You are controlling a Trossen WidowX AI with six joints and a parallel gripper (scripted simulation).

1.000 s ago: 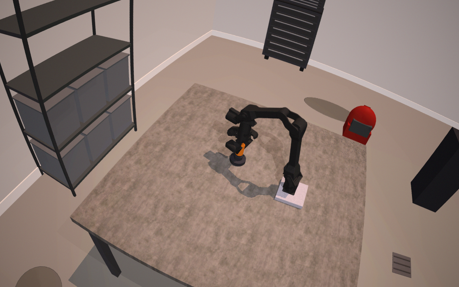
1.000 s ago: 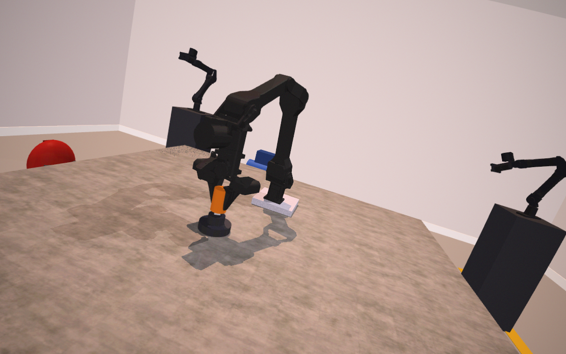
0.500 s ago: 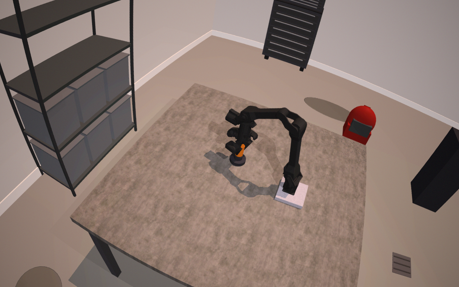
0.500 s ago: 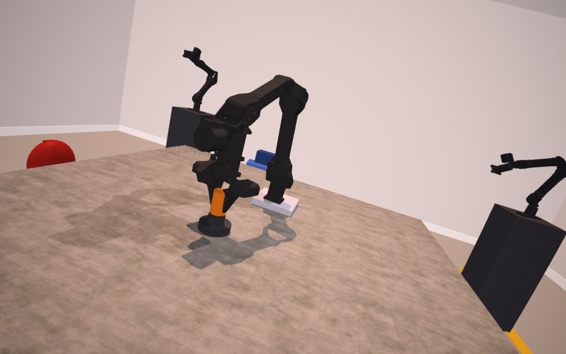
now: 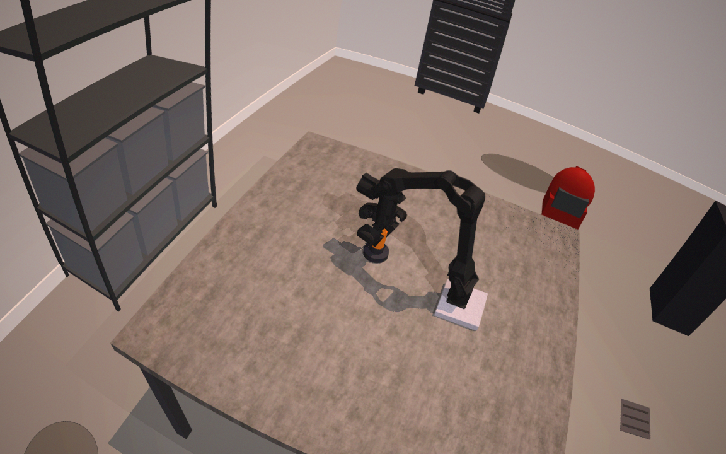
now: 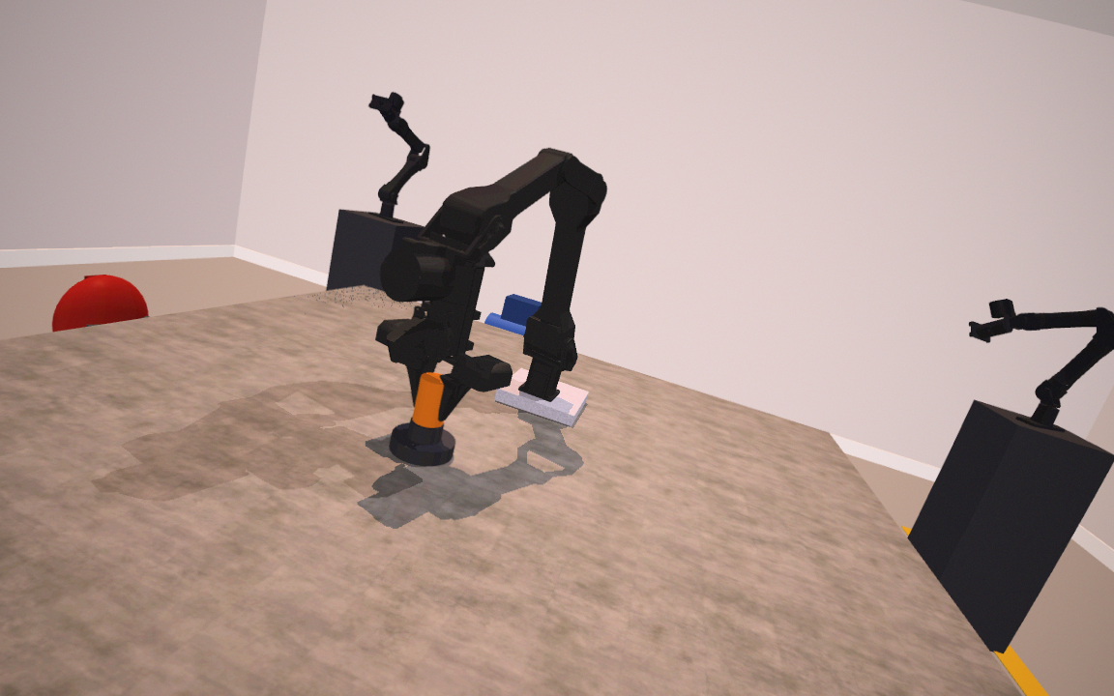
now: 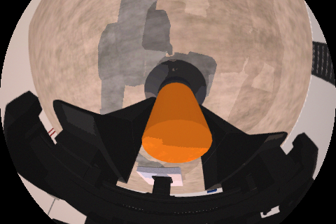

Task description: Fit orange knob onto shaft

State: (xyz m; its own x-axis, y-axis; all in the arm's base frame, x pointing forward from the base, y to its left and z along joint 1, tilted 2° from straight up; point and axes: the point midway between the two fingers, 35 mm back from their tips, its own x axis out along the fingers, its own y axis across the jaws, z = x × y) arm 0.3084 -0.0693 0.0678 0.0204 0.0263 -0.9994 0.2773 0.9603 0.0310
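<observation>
Right now my gripper tip is 2 cm above the round pedestal. From my gripper tip the other things lie so: orange knob: 3 cm above.
</observation>
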